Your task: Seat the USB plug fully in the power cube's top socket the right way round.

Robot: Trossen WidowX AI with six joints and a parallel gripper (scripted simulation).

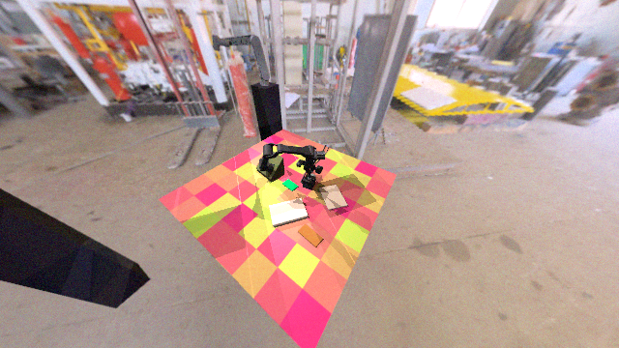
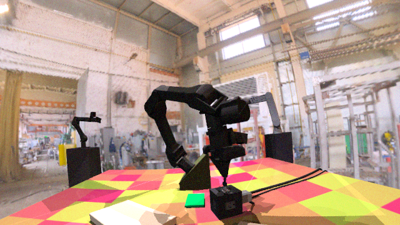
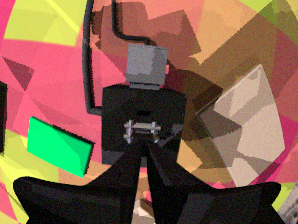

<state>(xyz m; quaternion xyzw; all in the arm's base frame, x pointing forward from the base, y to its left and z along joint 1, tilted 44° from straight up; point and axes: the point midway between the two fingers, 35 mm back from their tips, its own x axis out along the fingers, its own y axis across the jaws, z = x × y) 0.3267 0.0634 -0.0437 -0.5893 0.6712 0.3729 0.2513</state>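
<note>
The USB plug lies 2 cm below my gripper tip. From my gripper tip the other things lie so: green flat block: 12 cm behind, 8 cm to the right, 11 cm below; then brown flat piece: 23 cm ahead, 35 cm to the right, 11 cm below; then pale box: 2 cm ahead, 29 cm to the right, 10 cm below.
</note>
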